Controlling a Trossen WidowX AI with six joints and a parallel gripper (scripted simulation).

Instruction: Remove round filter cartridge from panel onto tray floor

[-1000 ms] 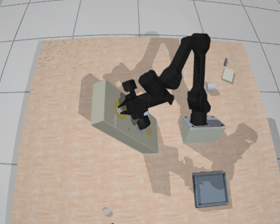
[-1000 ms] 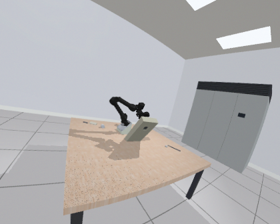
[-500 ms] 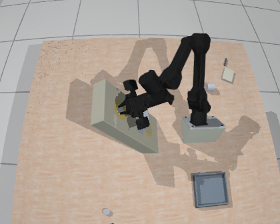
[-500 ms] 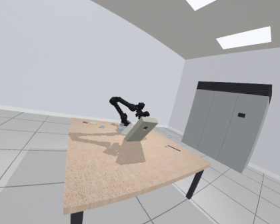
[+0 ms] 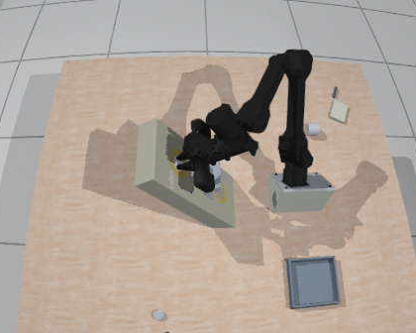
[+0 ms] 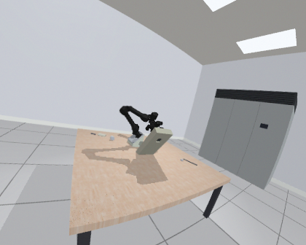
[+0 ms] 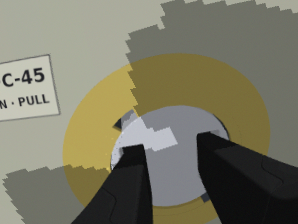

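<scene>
The round white filter cartridge lies 10 mm ahead of my gripper tip and 10 mm below it. Also, from my gripper tip: small grey cylinder: 110 mm ahead, 350 mm to the left, 230 mm below; then service panel: 40 mm behind, 10 mm to the left, 80 mm below; then grey bracket: 90 mm behind, 10 mm to the left, 100 mm below.
</scene>
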